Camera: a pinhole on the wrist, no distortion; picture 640 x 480 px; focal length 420.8 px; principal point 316.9 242.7 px. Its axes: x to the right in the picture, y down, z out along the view. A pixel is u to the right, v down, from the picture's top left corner.
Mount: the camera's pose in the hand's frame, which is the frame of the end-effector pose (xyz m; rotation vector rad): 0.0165 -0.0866 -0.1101 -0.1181 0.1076 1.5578
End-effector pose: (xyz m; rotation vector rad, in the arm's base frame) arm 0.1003 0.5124 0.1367 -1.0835 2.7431 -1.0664
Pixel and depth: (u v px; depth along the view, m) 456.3 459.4 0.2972
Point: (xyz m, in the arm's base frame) 0.2122 0.5246 -0.0574
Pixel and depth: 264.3 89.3 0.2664
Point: 0.1030 0.3068 0.0892
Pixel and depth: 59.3 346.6 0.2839
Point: 0.3214 0.3161 0.1030
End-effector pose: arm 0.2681 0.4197 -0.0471 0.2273 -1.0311 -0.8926
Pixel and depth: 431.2 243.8 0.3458
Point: 0.1220 0.4951 0.1082
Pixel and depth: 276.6 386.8 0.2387
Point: 0.1090 0.4510 -0.0636
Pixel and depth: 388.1 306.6 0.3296
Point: 0.0994 0.5035 0.0486
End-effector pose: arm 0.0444 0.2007 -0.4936 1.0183 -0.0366 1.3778
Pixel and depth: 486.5 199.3 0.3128
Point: 0.0852 0.1163 -0.3110
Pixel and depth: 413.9 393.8 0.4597
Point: 0.1080 -0.1284 -0.3342
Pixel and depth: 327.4 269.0 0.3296
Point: 0.1806 0.0699 -0.3866
